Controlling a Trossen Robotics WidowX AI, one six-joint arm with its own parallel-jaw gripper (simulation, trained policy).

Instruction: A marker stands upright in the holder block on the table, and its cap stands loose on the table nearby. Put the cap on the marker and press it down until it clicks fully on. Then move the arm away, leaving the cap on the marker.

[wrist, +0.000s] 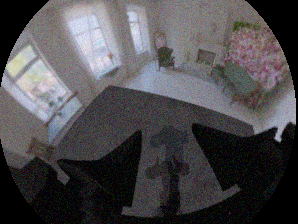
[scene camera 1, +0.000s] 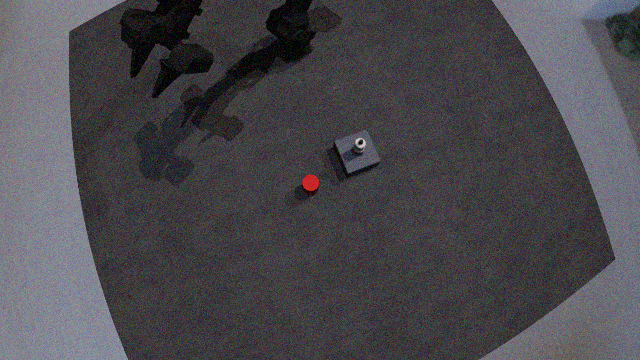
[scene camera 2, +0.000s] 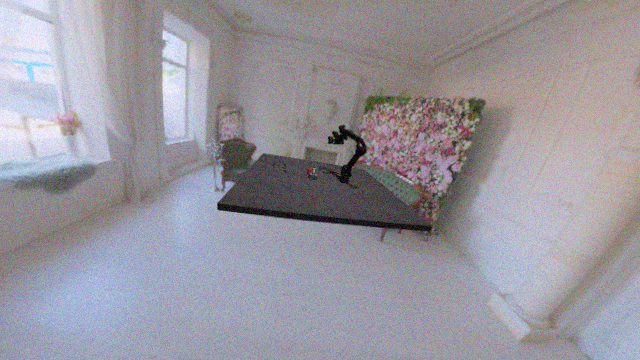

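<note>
My gripper (scene camera 1: 143,86) is there for me to see, and the wrist view shows me the same gripper (wrist: 167,130) as well.
</note>
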